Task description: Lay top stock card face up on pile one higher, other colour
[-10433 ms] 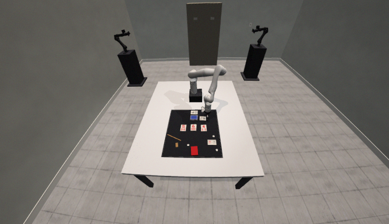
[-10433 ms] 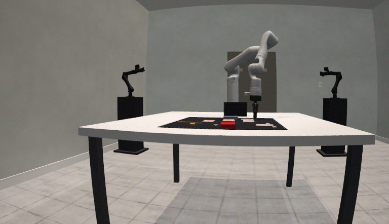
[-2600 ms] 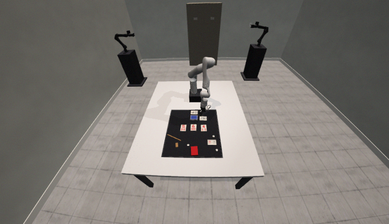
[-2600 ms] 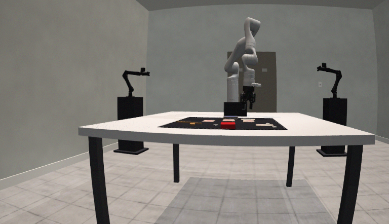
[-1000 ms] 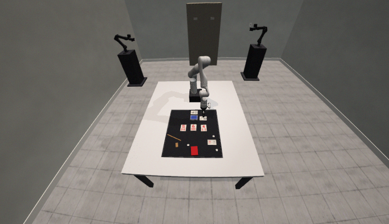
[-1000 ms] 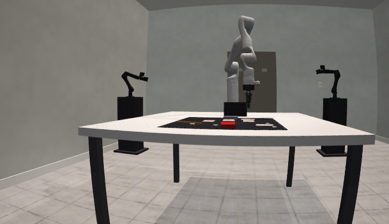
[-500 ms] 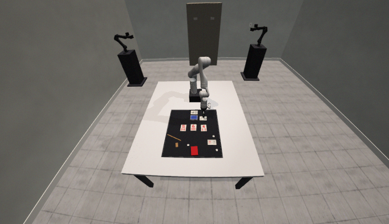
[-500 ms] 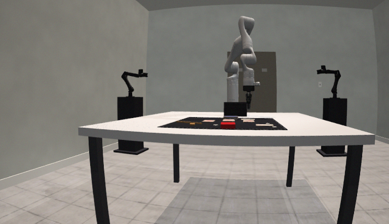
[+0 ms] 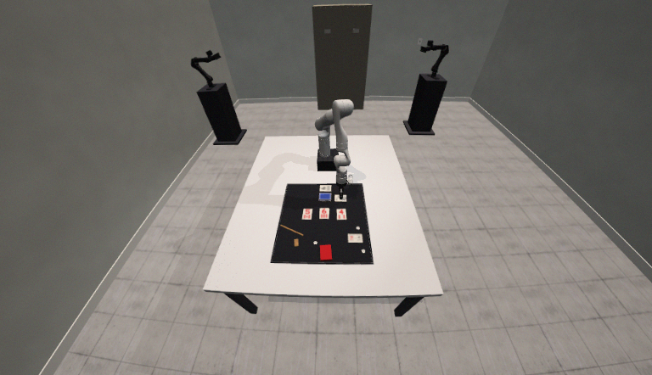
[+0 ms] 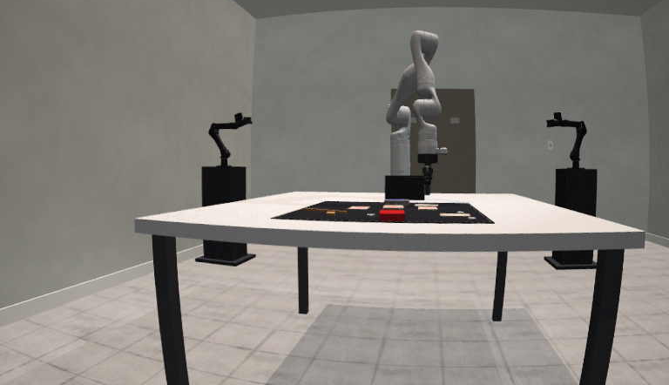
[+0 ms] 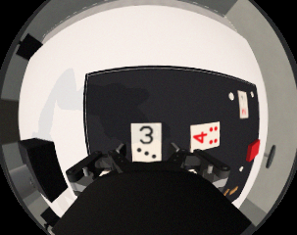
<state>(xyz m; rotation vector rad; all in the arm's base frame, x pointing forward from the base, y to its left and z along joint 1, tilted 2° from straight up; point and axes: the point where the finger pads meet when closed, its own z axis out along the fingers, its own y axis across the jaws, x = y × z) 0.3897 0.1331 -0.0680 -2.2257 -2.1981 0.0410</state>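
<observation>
My gripper is now 5 cm above the blue-backed card. Round my hand: wooden stick 28 cm ahead, 32 cm to the right, 5 cm below; then black mat 17 cm ahead, 12 cm to the right, 6 cm below; then black 6 card 9 cm behind, 12 cm to the right, 4 cm below.
</observation>
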